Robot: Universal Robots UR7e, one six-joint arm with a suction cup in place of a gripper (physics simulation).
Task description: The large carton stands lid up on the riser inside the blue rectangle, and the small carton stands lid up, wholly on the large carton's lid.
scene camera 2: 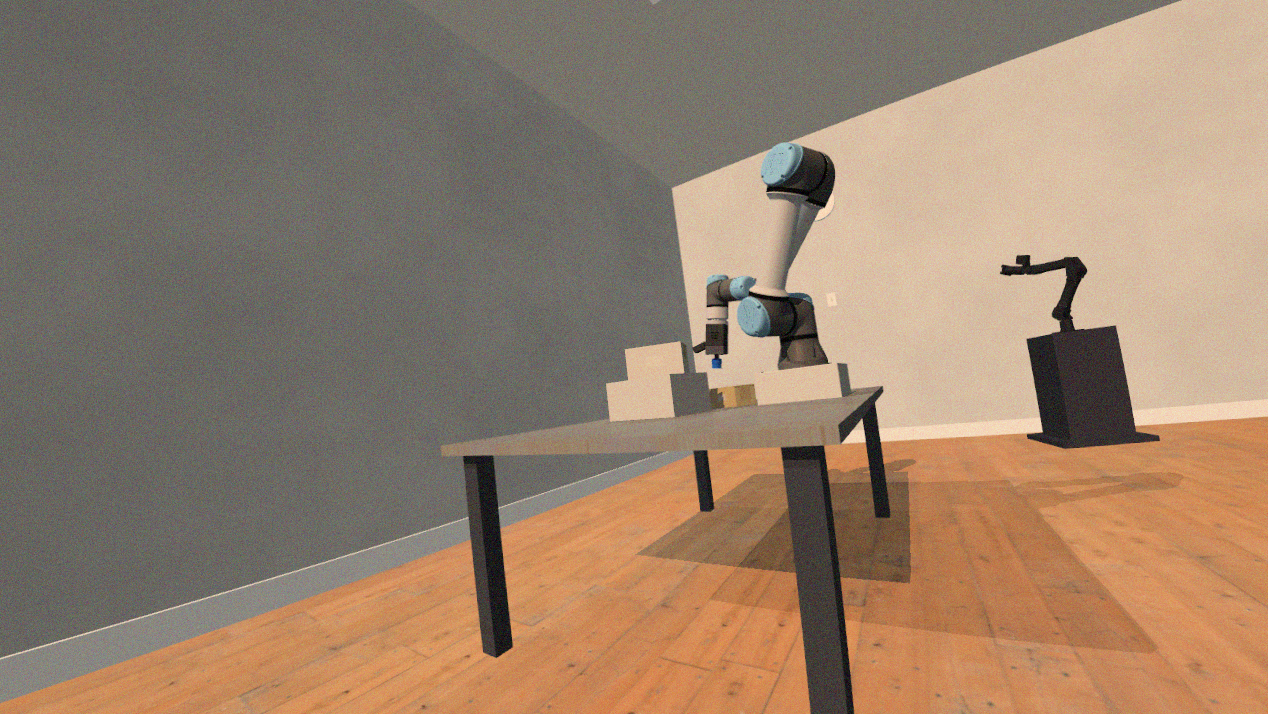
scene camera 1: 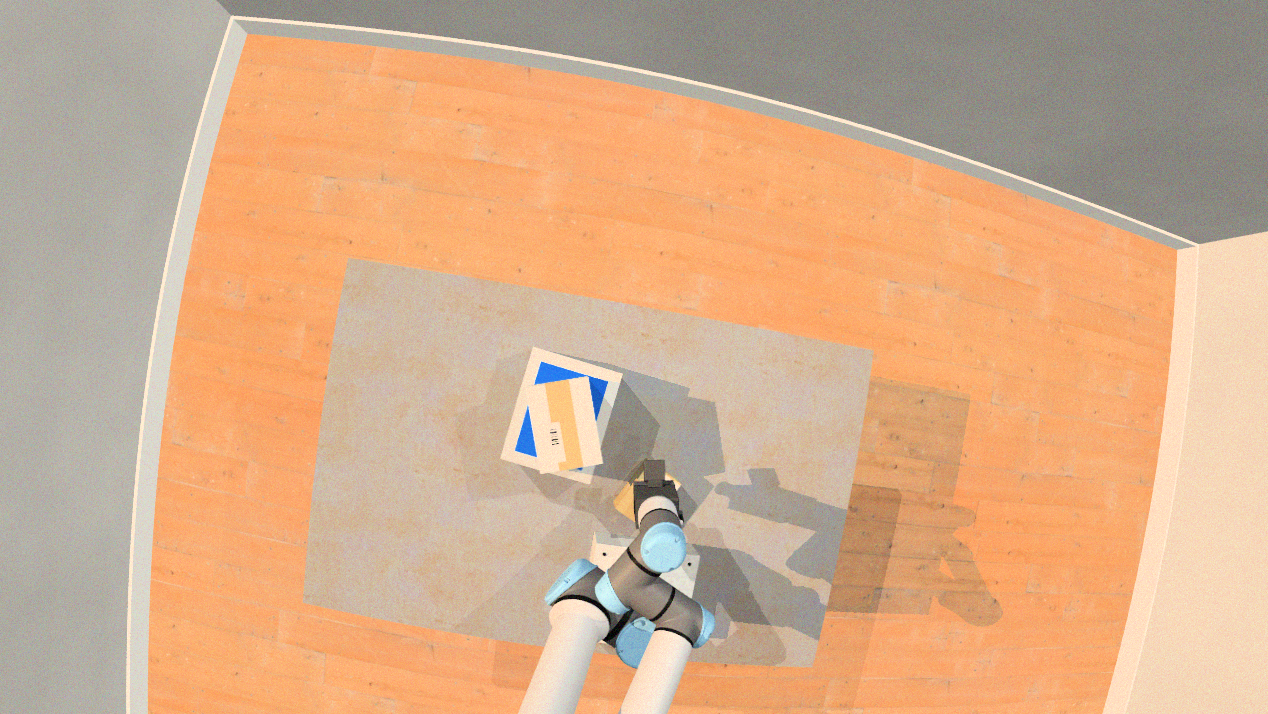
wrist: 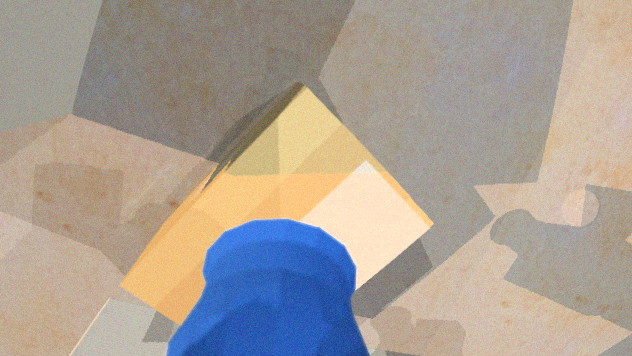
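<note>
The large carton (scene camera 1: 572, 424) (scene camera 2: 655, 359) is tan with a white label. It stands on the white riser (scene camera 1: 580, 364) (scene camera 2: 638, 401), over the blue rectangle (scene camera 1: 553, 373), and its near end reaches past the blue toward the riser's edge. The small carton (scene camera 1: 624, 502) (scene camera 2: 736, 394) (wrist: 247, 208) lies on the grey table (scene camera 1: 398, 444) (scene camera 2: 664, 432) between the riser and the arm's base, mostly hidden under the wrist in the top view. My blue suction cup (scene camera 2: 716, 361) (wrist: 273, 287) hangs a little above the small carton, apart from it and holding nothing.
The arm's pale mounting block (scene camera 2: 797, 381) stands on the table just behind the small carton. The riser's shaded side (scene camera 2: 689, 394) is right beside the small carton. A dark second arm on a black pedestal (scene camera 2: 1078, 381) stands far off by the wall.
</note>
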